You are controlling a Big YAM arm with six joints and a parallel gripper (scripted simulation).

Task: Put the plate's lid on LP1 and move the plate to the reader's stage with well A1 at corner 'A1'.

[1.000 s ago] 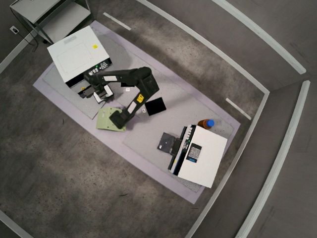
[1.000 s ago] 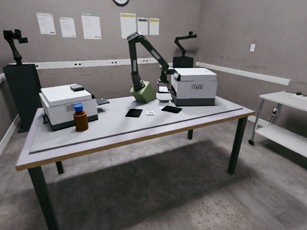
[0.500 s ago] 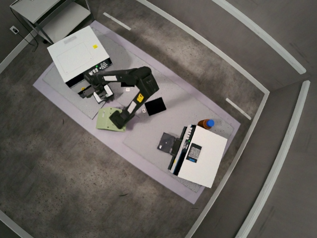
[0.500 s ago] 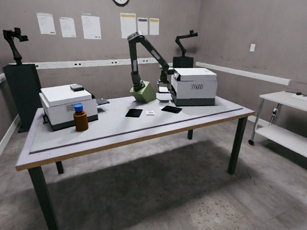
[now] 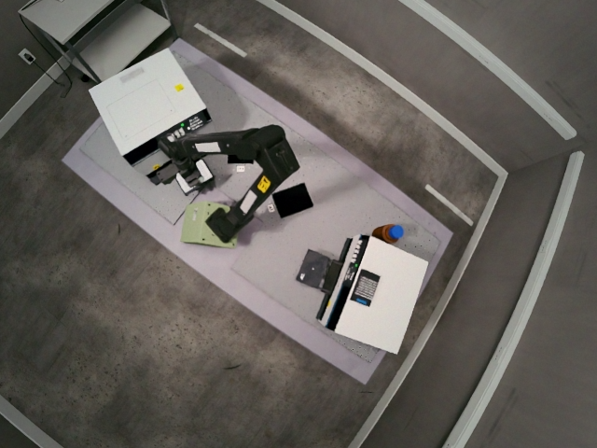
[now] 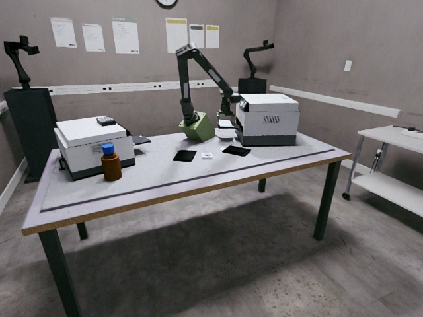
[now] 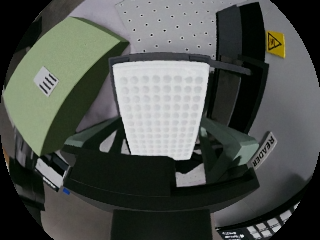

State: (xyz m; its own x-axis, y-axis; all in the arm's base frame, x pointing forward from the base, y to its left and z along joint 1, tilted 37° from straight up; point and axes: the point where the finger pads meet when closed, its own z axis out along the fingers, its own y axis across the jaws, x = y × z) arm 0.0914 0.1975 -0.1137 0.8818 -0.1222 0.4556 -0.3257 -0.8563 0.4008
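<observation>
Now: the white well plate right at my hand. Also, from my hand: black pad: 380 mm to the right, 200 mm ahead, 120 mm below; then white label: 170 mm ahead, 130 mm below, 100 mm to the right; then brown capped bottle: 810 mm to the right, 330 mm ahead, 10 mm below.
</observation>
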